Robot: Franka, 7 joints.
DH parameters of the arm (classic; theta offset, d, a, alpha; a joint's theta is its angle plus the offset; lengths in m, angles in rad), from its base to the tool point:
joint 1: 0 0.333 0 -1.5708
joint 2: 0 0 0 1.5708
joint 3: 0 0.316 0.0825 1.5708
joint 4: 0 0 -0.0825 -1.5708
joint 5: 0 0.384 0 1.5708
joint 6: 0 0 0.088 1.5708
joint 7: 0 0.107 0 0
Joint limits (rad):
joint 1: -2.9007..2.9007
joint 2: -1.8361..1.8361
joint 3: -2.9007..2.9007
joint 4: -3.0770..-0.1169
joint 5: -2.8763..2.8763
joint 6: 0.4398..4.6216
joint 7: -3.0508..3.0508
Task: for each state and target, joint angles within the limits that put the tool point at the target. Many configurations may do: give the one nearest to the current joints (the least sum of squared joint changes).
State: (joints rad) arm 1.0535 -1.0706 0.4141 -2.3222 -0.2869 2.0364 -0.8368
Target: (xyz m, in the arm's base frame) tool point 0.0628 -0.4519 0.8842
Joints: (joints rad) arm 1.3882 -1.6460 -0.2265 -1.5340 -0.3323 2.2435 -0.8368
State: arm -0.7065 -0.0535 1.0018 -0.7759 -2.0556 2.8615 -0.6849
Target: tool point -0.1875 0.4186 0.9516
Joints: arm -0.2078 -0.4650 1.1885 -0.7028 -2.0987 3.5198 -0.6849
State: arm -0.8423 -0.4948 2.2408 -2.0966 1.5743 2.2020 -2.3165
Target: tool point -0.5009 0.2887 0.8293
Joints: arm -0.2706 -0.0170 2.8017 -1.3642 1.6468 2.1002 -2.3165
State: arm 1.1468 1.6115 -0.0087 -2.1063 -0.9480 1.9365 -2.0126
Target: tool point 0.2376 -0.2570 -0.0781
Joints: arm 0.8287 1.8361 -0.6043 -2.1458 -1.0011 1.9394 -2.0126
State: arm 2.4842 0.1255 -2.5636 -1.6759 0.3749 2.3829 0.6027
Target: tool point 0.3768 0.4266 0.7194
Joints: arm 2.8446 0.2380 -2.1324 -1.6960 0.3841 2.3537 0.6027
